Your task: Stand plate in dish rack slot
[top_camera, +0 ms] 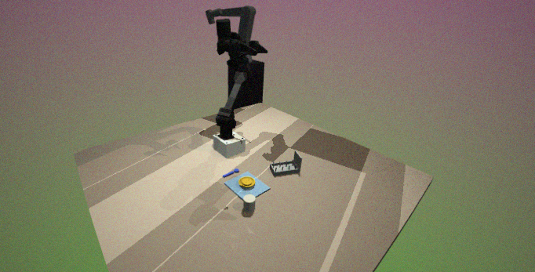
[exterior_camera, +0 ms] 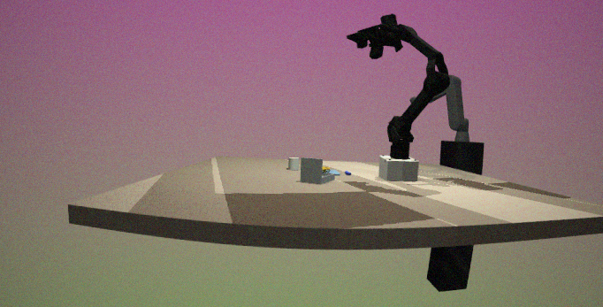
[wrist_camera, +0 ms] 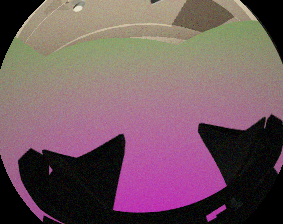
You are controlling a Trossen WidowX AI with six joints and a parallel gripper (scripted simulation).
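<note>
My gripper tip is now 8 cm short of the yellow plate, 14 cm to the left of it and 51 cm above it. From my gripper tip the other things lie so: dish rack: 11 cm ahead, 7 cm to the left, 51 cm below; blue utensil: 2 cm behind, 13 cm to the right, 53 cm below; blue mat: 9 cm ahead, 14 cm to the right, 53 cm below.
</note>
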